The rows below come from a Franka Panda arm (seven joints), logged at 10 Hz.
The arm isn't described. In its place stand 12 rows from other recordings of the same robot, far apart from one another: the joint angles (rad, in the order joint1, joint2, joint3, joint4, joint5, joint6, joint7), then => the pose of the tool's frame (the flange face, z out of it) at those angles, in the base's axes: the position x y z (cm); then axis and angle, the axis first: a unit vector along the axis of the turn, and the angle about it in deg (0 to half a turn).
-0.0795 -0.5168 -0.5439 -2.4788 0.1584 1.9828 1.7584 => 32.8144, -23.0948, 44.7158, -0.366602, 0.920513, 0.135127, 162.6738
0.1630 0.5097 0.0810 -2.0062 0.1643 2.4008 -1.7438 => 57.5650, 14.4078, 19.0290, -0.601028, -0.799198, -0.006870, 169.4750
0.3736 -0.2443 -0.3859 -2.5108 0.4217 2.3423 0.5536 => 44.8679, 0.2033, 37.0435, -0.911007, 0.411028, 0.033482, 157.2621
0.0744 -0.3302 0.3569 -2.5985 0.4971 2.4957 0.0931 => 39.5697, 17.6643, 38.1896, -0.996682, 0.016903, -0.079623, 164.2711
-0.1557 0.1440 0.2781 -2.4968 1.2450 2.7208 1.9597 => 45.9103, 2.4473, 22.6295, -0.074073, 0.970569, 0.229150, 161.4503
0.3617 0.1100 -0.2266 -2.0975 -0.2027 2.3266 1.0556 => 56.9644, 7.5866, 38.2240, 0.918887, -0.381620, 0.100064, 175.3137
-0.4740 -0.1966 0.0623 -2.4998 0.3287 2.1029 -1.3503 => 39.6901, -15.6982, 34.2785, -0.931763, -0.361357, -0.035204, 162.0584
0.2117 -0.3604 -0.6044 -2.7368 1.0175 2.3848 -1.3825 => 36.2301, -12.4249, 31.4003, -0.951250, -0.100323, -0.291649, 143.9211
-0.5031 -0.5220 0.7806 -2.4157 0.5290 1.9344 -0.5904 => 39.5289, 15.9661, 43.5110, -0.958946, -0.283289, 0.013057, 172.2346
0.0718 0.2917 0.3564 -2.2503 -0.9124 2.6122 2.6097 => 48.8011, 24.3042, 24.7740, -0.741713, 0.641185, -0.196835, 174.6836
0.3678 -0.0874 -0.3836 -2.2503 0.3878 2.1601 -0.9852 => 50.9211, 0.5539, 40.1600, -0.927288, -0.365760, -0.079730, 161.9113
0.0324 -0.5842 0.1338 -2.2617 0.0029 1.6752 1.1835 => 36.7413, 7.1594, 57.3812, 0.867699, -0.496717, 0.019280, 176.5808
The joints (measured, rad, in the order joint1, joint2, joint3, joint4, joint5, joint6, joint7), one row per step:
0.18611, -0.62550, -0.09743, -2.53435, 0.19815, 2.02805, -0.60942
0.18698, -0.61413, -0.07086, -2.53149, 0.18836, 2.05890, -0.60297
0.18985, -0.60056, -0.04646, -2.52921, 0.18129, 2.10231, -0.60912
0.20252, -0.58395, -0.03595, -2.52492, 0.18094, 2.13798, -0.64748
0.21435, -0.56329, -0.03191, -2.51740, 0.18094, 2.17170, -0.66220
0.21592, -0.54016, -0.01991, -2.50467, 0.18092, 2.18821, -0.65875
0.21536, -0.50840, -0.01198, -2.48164, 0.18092, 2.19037, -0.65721
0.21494, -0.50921, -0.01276, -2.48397, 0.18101, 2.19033, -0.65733
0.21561, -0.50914, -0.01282, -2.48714, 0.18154, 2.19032, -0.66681
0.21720, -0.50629, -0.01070, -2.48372, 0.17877, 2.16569, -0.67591
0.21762, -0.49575, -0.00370, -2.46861, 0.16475, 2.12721, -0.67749
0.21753, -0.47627, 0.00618, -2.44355, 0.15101, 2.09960, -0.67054
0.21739, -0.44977, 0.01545, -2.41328, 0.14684, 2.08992, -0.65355
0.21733, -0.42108, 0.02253, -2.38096, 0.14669, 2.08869, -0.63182
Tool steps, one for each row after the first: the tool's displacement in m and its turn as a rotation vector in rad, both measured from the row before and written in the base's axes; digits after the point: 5 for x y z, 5 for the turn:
0.00371, 0.01003, 0.00038, -0.02383, -0.02427, 0.01237
0.00486, 0.01027, 0.00046, -0.02008, -0.03622, 0.02231
0.00489, 0.00922, -0.00056, -0.01131, -0.03182, 0.05167
0.00615, 0.00671, -0.00083, -0.00396, -0.02355, 0.02301
0.00580, 0.00653, -0.00116, -0.00600, -0.00667, 0.00534
0.00796, 0.00482, -0.00134, -0.00549, 0.00581, 0.00426
-0.00038, -0.00059, -0.00082, 0.00013, 0.00160, -0.00100
-0.00055, 0.00017, -0.00159, -0.00188, 0.00145, 0.00957
-0.00156, 0.00179, -0.00210, -0.00819, 0.02100, 0.01751
-0.00019, 0.00354, -0.00100, -0.02062, 0.02938, 0.01974
0.00344, 0.00509, 0.00127, -0.01911, 0.01893, 0.01117
0.00698, 0.00580, 0.00258, -0.00659, 0.00664, -0.00553
0.00863, 0.00541, 0.00328, 0.00022, 0.00029, -0.01456

